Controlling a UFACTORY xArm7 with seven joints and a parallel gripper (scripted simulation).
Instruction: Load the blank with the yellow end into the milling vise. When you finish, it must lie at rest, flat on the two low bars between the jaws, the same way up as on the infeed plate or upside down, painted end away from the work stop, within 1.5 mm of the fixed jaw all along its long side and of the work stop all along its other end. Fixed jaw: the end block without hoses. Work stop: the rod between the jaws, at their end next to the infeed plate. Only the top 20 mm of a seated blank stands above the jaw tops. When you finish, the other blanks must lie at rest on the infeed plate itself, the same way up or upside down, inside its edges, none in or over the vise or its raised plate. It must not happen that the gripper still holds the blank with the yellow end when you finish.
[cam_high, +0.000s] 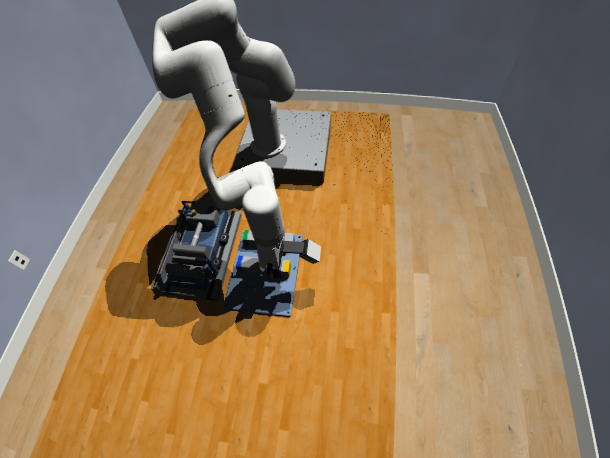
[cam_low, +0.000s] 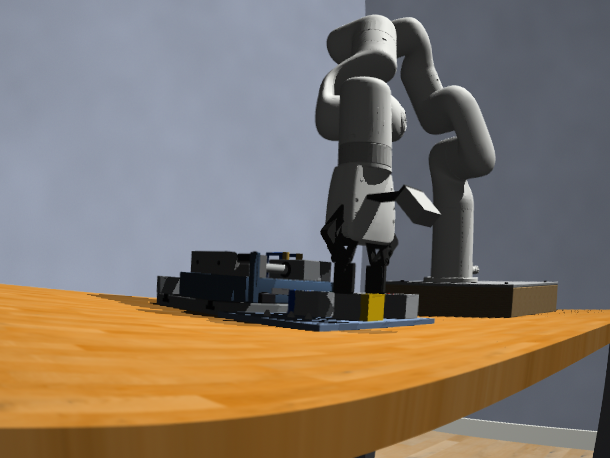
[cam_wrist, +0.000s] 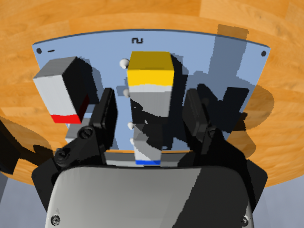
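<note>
My gripper is now 3 cm above the yellow-ended blank. Also, from my hand: infeed plate: 1 cm ahead, 4 cm to the right, 6 cm below; then blue-ended blank: 1 cm ahead, 9 cm to the right, 3 cm below; then red-ended blank: 9 cm behind, 1 cm to the right, 3 cm below.
</note>
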